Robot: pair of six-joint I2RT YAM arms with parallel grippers.
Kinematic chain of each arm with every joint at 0, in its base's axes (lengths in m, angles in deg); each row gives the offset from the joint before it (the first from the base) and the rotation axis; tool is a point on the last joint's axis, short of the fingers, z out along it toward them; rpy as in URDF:
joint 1: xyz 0 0 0.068 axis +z
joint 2: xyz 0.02 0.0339 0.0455 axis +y
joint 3: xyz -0.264 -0.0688 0 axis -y
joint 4: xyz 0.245 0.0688 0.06 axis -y
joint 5: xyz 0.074 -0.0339 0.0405 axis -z
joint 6: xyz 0.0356 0 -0.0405 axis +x
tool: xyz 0 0 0 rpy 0 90 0
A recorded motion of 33 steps. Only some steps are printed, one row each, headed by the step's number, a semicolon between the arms.
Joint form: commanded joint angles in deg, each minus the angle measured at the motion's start. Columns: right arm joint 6, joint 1, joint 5, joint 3, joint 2, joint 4; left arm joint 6, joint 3, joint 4, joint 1, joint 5, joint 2.
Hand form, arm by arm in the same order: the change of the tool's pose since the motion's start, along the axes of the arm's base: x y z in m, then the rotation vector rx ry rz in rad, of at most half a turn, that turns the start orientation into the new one. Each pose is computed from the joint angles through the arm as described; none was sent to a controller.
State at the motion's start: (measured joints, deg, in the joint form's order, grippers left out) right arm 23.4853 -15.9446 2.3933 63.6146 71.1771 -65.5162; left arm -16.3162 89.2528 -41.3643 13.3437 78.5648 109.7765
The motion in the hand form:
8: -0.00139 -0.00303 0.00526 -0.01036 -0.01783 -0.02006; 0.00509 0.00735 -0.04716 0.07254 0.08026 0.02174
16: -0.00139 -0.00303 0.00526 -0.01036 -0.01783 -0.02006; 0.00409 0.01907 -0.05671 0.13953 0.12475 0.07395
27: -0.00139 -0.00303 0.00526 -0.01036 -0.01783 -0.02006; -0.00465 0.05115 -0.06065 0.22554 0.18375 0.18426
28: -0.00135 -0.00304 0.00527 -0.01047 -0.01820 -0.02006; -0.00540 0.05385 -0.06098 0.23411 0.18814 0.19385
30: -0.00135 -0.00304 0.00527 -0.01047 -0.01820 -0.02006; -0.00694 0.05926 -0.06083 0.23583 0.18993 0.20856
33: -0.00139 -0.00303 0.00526 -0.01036 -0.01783 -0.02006; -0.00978 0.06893 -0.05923 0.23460 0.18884 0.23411
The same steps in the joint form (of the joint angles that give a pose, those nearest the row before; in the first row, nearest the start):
8: 0.24 -0.81 0.37 0.77 -0.44 -0.07; 6.49 -1.29 -3.04 0.74 -4.92 5.47
16: 0.24 -0.81 0.37 0.77 -0.44 -0.07; 6.47 -1.55 -3.32 2.25 -9.57 6.29
27: 0.24 -0.81 0.37 0.77 -0.44 -0.07; 6.43 -1.55 -4.68 6.73 -15.74 6.29
28: 0.24 -0.81 0.37 0.76 -0.44 -0.04; 6.43 -1.55 -4.72 7.10 -16.33 6.30
30: 0.24 -0.81 0.37 0.76 -0.44 -0.04; 6.43 -1.53 -4.72 7.89 -16.50 6.27
33: 0.24 -0.81 0.37 0.77 -0.44 -0.07; 6.38 -1.38 -4.72 9.31 -16.50 6.14

